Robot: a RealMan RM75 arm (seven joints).
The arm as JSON. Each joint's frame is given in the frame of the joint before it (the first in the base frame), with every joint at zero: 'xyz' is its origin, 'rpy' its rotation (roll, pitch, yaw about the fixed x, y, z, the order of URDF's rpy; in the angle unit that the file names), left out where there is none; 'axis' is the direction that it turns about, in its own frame. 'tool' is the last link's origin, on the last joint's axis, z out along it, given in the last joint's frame.
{
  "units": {
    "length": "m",
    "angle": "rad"
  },
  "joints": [
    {
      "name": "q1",
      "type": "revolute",
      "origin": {
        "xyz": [
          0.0,
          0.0,
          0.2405
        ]
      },
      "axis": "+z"
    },
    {
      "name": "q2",
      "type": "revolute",
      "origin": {
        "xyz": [
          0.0,
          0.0,
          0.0
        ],
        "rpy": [
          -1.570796,
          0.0,
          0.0
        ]
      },
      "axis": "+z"
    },
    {
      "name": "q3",
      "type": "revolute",
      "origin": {
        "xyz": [
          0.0,
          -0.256,
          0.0
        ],
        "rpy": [
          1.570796,
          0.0,
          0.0
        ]
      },
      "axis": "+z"
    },
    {
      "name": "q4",
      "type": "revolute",
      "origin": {
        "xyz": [
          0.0,
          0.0,
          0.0
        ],
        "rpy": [
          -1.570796,
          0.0,
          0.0
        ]
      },
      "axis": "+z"
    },
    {
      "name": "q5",
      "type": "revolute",
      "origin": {
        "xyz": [
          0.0,
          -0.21,
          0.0
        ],
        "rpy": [
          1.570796,
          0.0,
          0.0
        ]
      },
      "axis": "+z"
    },
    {
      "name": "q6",
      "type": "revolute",
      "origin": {
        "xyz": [
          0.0,
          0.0,
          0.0
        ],
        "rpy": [
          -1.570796,
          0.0,
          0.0
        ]
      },
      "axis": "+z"
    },
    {
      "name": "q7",
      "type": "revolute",
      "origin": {
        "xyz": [
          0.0,
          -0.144,
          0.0
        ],
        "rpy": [
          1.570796,
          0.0,
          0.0
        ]
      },
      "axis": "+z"
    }
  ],
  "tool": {
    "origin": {
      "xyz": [
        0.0,
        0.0,
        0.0
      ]
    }
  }
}
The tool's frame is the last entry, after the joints.
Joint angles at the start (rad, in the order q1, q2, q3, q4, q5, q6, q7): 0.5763 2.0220 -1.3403 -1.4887 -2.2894 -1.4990 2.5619
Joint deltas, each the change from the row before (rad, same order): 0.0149 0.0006 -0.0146 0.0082 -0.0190 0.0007 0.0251; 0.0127 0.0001 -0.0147 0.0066 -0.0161 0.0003 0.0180; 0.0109 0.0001 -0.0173 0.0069 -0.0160 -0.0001 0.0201; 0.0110 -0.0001 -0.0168 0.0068 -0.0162 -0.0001 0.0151; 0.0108 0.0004 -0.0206 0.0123 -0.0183 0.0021 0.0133; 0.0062 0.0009 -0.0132 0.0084 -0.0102 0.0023 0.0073; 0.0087 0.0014 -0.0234 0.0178 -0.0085 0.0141 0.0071; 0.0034 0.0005 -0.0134 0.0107 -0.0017 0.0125 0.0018; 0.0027 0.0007 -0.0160 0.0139 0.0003 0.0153 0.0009; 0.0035 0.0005 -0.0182 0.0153 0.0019 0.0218 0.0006; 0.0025 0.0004 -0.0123 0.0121 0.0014 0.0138 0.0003; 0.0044 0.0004 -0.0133 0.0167 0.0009 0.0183 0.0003; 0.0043 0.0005 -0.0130 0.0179 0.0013 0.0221 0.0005; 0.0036 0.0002 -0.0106 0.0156 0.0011 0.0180 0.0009; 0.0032 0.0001 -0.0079 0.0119 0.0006 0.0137 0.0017; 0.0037 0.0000 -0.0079 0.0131 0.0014 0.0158 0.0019
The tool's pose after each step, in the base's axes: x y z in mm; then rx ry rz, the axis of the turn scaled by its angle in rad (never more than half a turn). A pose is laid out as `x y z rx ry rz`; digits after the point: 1 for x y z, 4 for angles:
129.2 362.2 25.3 -2.6686 0.8445 -0.0724
127.3 363.1 22.1 -2.6660 0.8479 -0.0982
126.1 363.5 18.4 -2.6631 0.8548 -0.1267
124.9 364.0 15.0 -2.6610 0.8543 -0.1562
124.9 364.3 10.4 -2.6592 0.8539 -0.1926
124.9 364.4 7.2 -2.6590 0.8533 -0.2138
124.8 364.9 1.0 -2.6616 0.8484 -0.2361
124.8 365.3 -2.6 -2.6632 0.8439 -0.2430
125.3 365.5 -7.0 -2.6667 0.8406 -0.2500
125.3 366.2 -12.0 -2.6694 0.8335 -0.2519
125.7 366.5 -15.5 -2.6718 0.8309 -0.2554
126.3 367.4 -19.5 -2.6725 0.8283 -0.2585
127.0 368.8 -23.6 -2.6710 0.8262 -0.2579
127.9 369.9 -26.9 -2.6692 0.8260 -0.2584
128.4 370.8 -29.4 -2.6671 0.8266 -0.2585
128.9 372.0 -31.9 -2.6643 0.8276 -0.2566

